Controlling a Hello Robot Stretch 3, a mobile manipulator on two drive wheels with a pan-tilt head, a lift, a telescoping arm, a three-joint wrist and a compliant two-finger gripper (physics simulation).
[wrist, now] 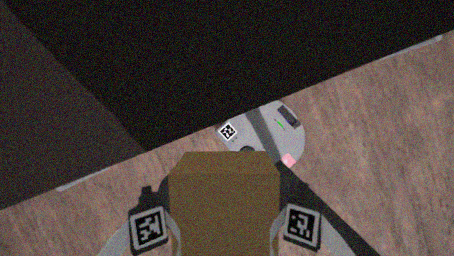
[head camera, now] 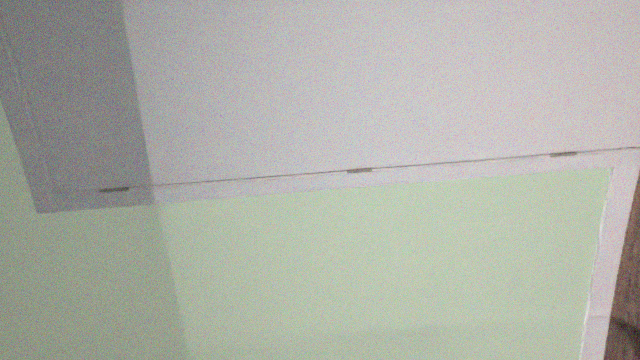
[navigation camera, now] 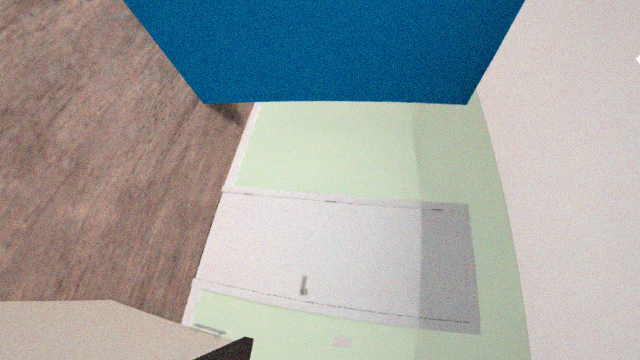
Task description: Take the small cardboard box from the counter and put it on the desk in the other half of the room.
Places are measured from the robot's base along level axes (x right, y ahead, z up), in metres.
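Where they show: gripper, fingertip midpoint: [wrist: 225, 188]; robot's base, origin of the base link: [wrist: 245, 148].
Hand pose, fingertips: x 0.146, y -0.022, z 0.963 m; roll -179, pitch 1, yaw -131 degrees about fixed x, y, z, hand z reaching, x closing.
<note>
Each offset is from my fingertips to the top centre of the thing. "pt": to the spot under its first point. Level surfaces: height alone.
The small cardboard box @[dx -0.012, dy +0.011, dz +0.055 m] [wrist: 225, 200] is brown and sits between the two fingers of my gripper [wrist: 225, 188] in the wrist view. The gripper is shut on the box, with a finger at each side. The box's lower part is cut off by the view's edge. A large black surface @[dz -0.053 m] [wrist: 240, 55] with thin grey handles along its edge fills the upper wrist view; it looks like the counter's top, and the box is just off its edge, above the floor. I cannot make out the desk in any view.
My round grey base [wrist: 292, 137] shows partly under the black edge, on the brown wood floor @[dz -0.962 m] [wrist: 390, 150] [navigation camera: 100, 150]. A white door @[pt dx +0.108, dy +1.738, dz +0.088 m] [head camera: 350, 90] [navigation camera: 320, 245] is set in a green wall [head camera: 375, 260] [navigation camera: 330, 145]. A blue panel [navigation camera: 325, 50] is at the top of the navigation view, a beige unit [navigation camera: 75, 330] lower left.
</note>
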